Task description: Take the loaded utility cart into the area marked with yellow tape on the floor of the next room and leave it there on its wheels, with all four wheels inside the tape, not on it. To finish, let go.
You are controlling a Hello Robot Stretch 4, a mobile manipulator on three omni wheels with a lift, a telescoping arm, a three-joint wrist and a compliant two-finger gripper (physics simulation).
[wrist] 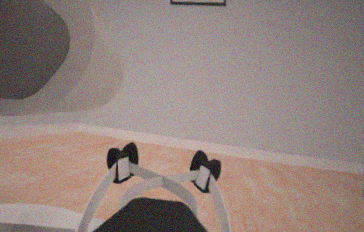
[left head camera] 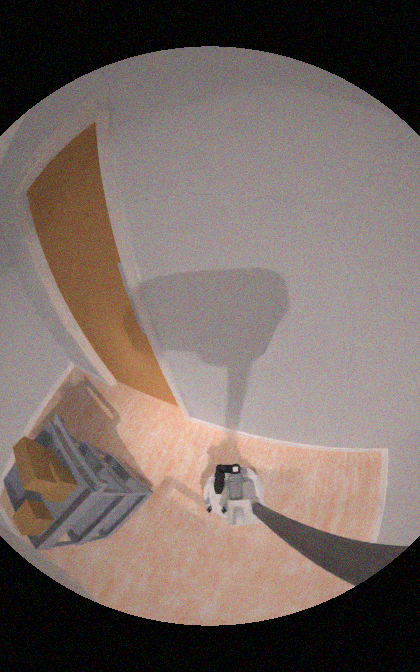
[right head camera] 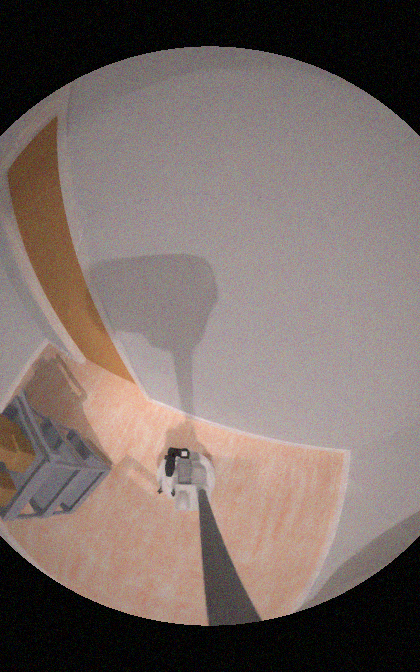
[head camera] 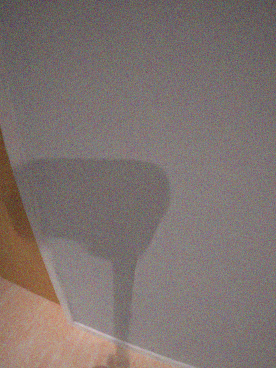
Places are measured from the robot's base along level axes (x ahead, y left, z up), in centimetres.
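Pixels of known places: gripper, fingertip midpoint: [wrist: 164,159].
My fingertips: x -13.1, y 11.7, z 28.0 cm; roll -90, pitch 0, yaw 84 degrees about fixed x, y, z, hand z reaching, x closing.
Note:
Behind a point stands the place of what it marks.
The grey-blue utility cart [left head camera: 96,489] [right head camera: 50,460] stands upright at the lower left of both side head views, left of the robot's base and apart from it. A larger brown box [left head camera: 37,465] [right head camera: 15,447] and a smaller brown box [left head camera: 34,517] [right head camera: 6,487] sit on its top; the right head view cuts them off. My gripper [wrist: 164,159] @(x -13.1, y 11.7, z 28.0 cm) [left head camera: 216,509] [right head camera: 166,492] is open, with nothing between its fingertips, and is tucked over the base, away from the cart. The cart's wheels are hard to make out. The yellow tape does not show.
A brown door [head camera: 17,250] @(x 84.7, y 67.1, z 55.2 cm) [left head camera: 80,240] [right head camera: 45,225] fills the pale-framed doorway, beyond the cart and to the left. A grey wall [head camera: 215,200] @(x 43.7, y -22.1, z 128.0 cm) [left head camera: 340,250] [right head camera: 300,250] stands close ahead and carries the robot's shadow. A dark frame edge [wrist: 197,4] @(x -199.7, y 43.0, z 138.3 cm) shows at the wrist view's top.

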